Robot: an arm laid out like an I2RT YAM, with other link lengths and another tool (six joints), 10 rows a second.
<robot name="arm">
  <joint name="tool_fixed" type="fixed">
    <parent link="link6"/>
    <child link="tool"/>
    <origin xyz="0.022 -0.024 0.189" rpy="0.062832 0 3.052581"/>
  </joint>
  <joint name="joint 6" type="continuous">
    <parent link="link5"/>
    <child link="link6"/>
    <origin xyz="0.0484 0 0.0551" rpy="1.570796 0 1.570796"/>
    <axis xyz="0 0 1"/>
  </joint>
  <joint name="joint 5" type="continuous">
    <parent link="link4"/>
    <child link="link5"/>
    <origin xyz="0.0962 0.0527 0.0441" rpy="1.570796 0 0"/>
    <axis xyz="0 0 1"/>
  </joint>
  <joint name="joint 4" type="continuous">
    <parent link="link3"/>
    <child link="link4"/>
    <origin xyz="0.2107 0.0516 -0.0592"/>
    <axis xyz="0 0 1"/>
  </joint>
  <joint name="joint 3" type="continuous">
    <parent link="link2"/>
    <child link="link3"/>
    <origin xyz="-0.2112 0 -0.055" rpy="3.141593 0 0"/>
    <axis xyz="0 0 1"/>
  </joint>
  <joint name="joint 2" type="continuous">
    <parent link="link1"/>
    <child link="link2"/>
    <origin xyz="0.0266 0.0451 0.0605" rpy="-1.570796 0 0"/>
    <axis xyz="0 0 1"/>
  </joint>
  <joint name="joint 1" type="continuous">
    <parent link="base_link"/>
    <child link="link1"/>
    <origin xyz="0 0 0.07"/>
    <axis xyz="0 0 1"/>
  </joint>
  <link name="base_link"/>
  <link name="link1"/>
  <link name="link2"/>
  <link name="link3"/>
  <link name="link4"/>
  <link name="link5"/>
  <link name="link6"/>
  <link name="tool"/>
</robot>
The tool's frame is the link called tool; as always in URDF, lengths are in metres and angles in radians. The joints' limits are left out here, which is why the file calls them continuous.
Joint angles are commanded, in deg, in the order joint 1, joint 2, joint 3, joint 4, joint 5, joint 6. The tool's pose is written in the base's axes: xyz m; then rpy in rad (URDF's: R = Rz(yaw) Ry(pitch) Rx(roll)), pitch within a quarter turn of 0, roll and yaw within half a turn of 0. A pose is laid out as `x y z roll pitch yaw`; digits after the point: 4 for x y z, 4 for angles.
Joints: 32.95, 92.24, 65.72, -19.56, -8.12, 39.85
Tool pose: 0.3997 0.2672 0.0531 2.5818 -0.4995 1.7604
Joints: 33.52, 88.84, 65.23, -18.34, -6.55, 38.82
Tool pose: 0.4062 0.2694 0.0820 2.4897 -0.4964 1.8070
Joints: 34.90, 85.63, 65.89, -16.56, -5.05, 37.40
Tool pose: 0.4123 0.2805 0.1225 2.3679 -0.4946 1.8843
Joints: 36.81, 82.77, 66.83, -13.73, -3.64, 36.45
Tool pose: 0.4152 0.2962 0.1692 2.2313 -0.4994 1.9712
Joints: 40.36, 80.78, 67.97, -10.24, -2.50, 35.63
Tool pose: 0.4063 0.3239 0.2154 2.0965 -0.5031 2.0865
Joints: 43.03, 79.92, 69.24, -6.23, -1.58, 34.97
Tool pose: 0.3993 0.3453 0.2573 1.9722 -0.5046 2.1820
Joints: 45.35, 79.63, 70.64, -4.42, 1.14, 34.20
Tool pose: 0.3945 0.3550 0.2840 1.8993 -0.4882 2.2149
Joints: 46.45, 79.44, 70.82, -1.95, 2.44, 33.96
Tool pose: 0.3925 0.3599 0.3018 1.8425 -0.4866 2.2394
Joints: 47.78, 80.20, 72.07, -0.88, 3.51, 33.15
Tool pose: 0.3894 0.3684 0.3136 1.8102 -0.4735 2.2615
